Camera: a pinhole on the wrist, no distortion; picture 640 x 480 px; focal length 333.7 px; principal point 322.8 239.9 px. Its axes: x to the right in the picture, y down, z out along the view. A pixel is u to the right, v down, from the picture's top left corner.
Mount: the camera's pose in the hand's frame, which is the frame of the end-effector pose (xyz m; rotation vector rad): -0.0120 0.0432 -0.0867 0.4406 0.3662 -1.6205
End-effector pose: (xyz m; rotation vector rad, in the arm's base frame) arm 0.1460 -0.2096 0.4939 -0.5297 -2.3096 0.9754
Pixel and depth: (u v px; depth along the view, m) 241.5 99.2 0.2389
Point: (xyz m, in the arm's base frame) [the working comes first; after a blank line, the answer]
In the camera's frame: -0.0582 -0.1007 0.2389

0.1441 -0.3623 0.3754
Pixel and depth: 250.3 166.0 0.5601
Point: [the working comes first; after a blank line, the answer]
In the camera's frame: -0.1217 -0.1240 0.5601

-0.0369 -0.6092 0.2569
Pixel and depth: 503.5 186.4 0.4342
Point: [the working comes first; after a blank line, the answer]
In the camera's frame: 0.2351 -0.0696 0.4342

0.0814 -0.6096 0.6204
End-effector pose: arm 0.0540 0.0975 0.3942 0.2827 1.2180 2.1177
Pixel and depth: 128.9 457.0 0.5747
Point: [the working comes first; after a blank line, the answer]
In the camera's frame: -0.3339 0.3739 0.5747

0.0711 0.7152 0.6806
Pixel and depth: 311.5 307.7 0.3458
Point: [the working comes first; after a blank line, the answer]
In the camera's frame: -0.0117 0.0703 0.3458

0.1890 0.3139 0.4094
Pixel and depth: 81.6 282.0 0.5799
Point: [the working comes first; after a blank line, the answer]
In the camera's frame: -0.4192 0.0732 0.5799

0.2668 0.5188 0.8251
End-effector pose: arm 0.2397 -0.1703 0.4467 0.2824 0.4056 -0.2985
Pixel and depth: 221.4 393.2 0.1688
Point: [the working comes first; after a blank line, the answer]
In the camera's frame: -0.0513 0.0775 0.1688

0.3197 -0.2130 0.4990
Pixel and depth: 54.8 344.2 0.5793
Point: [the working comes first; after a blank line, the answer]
In the camera's frame: -0.4652 0.1811 0.5793

0.6561 -0.2812 0.9815
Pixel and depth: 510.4 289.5 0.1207
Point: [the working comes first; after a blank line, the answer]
In the camera's frame: 0.0679 0.0179 0.1207

0.2030 -0.2338 0.4215
